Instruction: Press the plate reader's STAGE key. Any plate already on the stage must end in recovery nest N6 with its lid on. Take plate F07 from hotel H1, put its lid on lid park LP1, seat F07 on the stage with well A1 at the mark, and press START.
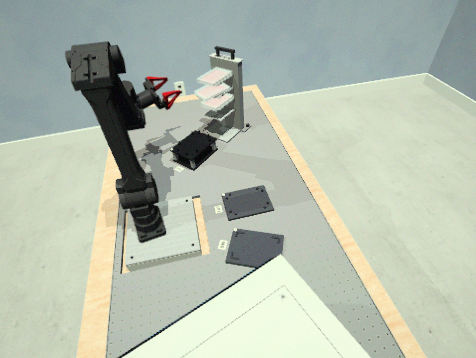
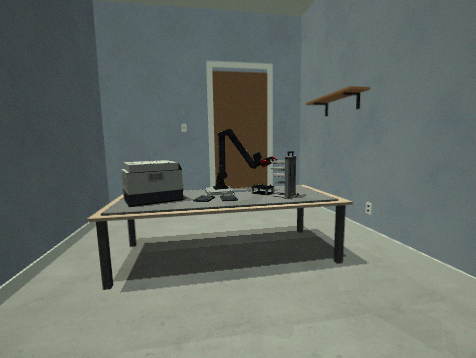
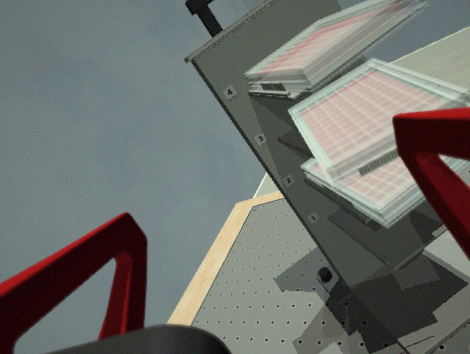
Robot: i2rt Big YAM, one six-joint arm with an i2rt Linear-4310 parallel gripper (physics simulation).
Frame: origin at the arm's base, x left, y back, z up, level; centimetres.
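Seen in the pictures: gripper, fingertip midpoint: (image 1: 173, 85) (image 2: 273, 161) (image 3: 257, 183); arm's base, origin of the base link: (image 1: 149, 224) (image 2: 220, 188).
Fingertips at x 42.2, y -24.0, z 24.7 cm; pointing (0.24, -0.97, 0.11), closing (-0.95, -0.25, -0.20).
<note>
Offsets run from my fingertips to a thing's middle. "pt": to the spot under its first point.
The grey hotel @(dx +0.7, dy -20.0, dz -9.4 cm) (image 1: 238, 95) (image 2: 290, 180) (image 3: 220, 70) stands at the table's far end. Lidded plates sit at its levels 4 @(dx -1.5, dy -16.7, dz +0.6 cm) (image 1: 214, 76) (image 3: 325, 50), 3 (image 1: 214, 91) (image 3: 370, 115) and 2 @(dx -1.5, dy -16.6, dz -10.0 cm) (image 1: 217, 102) (image 3: 380, 192). No plate shows on the level 1 shelf. No plate name is readable. My gripper (image 1: 172, 86) (image 2: 272, 160) (image 3: 257, 183) is open and empty, in front of the hotel near its upper plates and apart from them. The plate reader @(dx -101.8, dy +14.9, dz -12.7 cm) (image 1: 280, 325) (image 2: 152, 184) is at the other end; its keys and stage do not show. A dark nest @(dx -63.8, dy -4.1, dz -26.7 cm) (image 1: 256, 248) has a tag seeming to read N6.
A black raised stand (image 1: 195, 146) (image 2: 262, 189) sits between the arm and hotel. A flat dark pad @(pt dx -46.2, dy -9.9, dz -26.6 cm) (image 1: 248, 202) lies beside the nest; its tag is too small to read. The hotel's handle @(pt dx +1.7, dy -23.2, dz +7.9 cm) (image 1: 225, 51) (image 2: 291, 153) rises above its top. A wall shelf (image 2: 340, 95) hangs at the right.
</note>
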